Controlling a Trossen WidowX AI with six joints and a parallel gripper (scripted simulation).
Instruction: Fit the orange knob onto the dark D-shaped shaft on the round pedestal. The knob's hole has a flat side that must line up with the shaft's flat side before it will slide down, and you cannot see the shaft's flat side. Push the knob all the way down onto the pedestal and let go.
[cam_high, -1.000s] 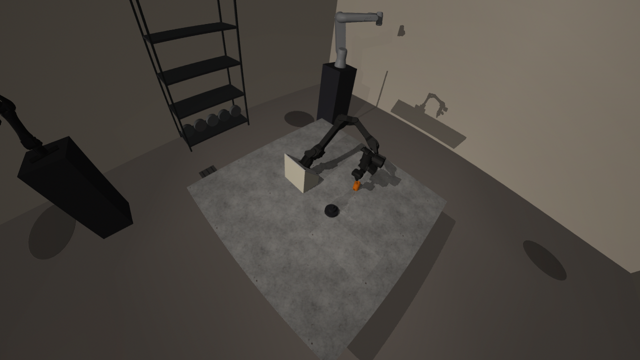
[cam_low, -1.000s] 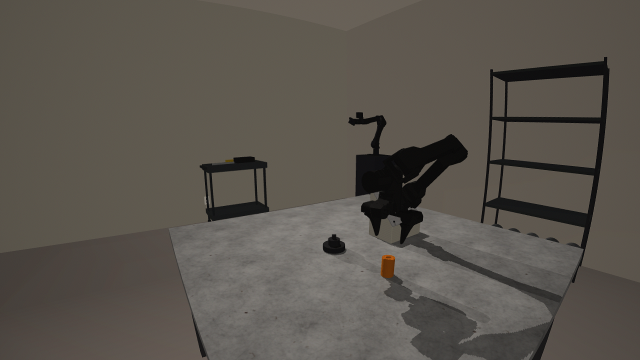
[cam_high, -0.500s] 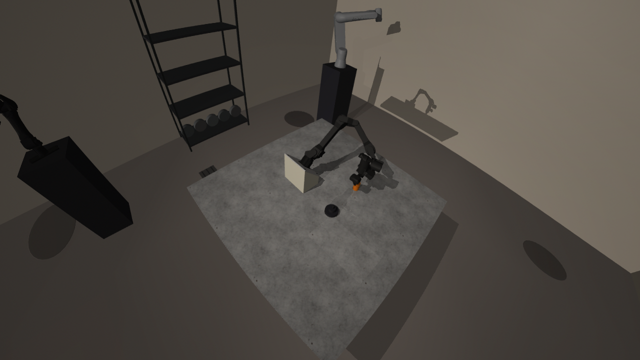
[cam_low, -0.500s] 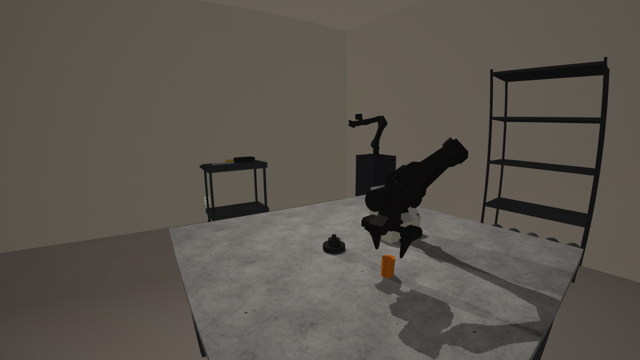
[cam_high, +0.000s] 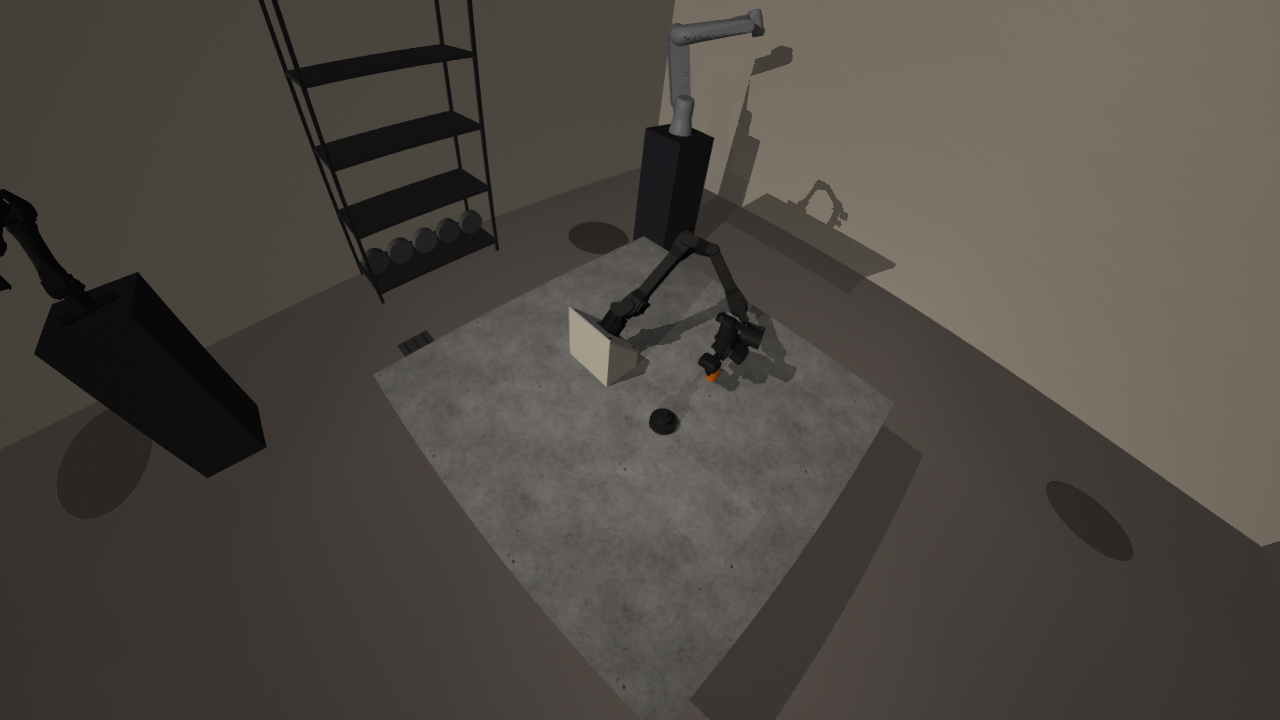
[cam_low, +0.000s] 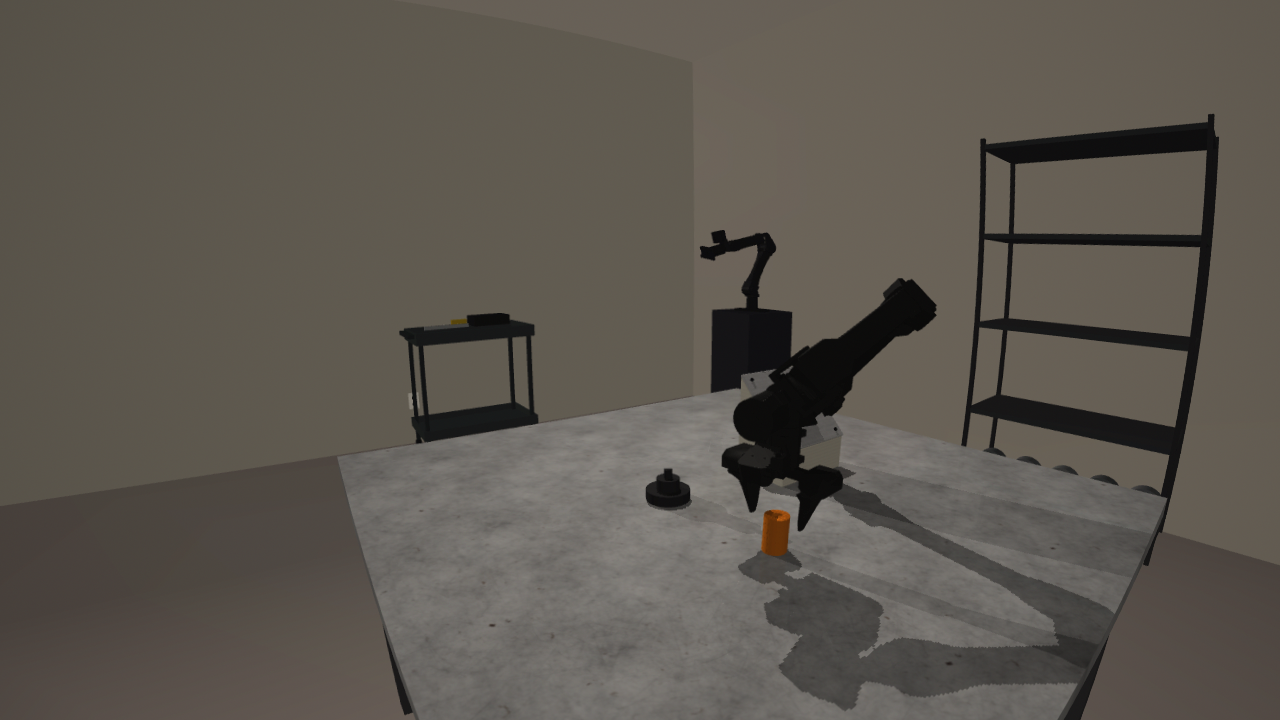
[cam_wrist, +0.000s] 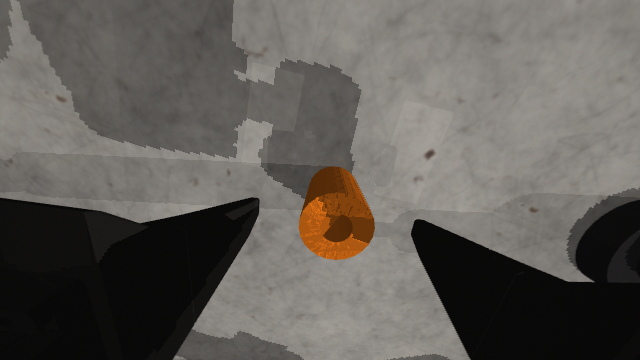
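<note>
The orange knob is 2 cm below my gripper tip. Also, from my gripper tip: dark round pedestal 26 cm to the right, 3 cm ahead, 2 cm below.
</note>
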